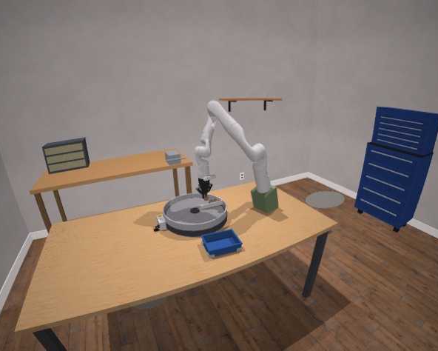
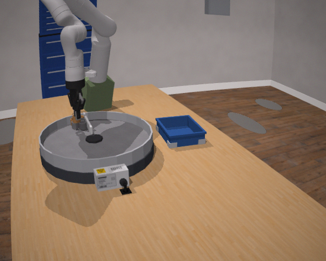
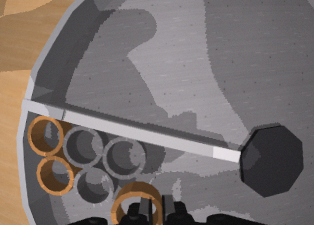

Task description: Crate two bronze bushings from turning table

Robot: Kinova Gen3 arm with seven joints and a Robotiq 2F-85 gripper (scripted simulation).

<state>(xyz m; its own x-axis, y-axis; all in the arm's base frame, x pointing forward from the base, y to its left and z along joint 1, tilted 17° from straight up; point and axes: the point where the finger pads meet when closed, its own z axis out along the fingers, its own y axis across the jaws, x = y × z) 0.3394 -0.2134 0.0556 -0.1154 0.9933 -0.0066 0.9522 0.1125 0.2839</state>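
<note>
My gripper is now 13 cm short of the blue crate, 38 cm to the right of it and 10 cm above it. The rest, counted from my hand: grey turning table: 10 cm ahead, 3 cm to the left, 7 cm below.
</note>
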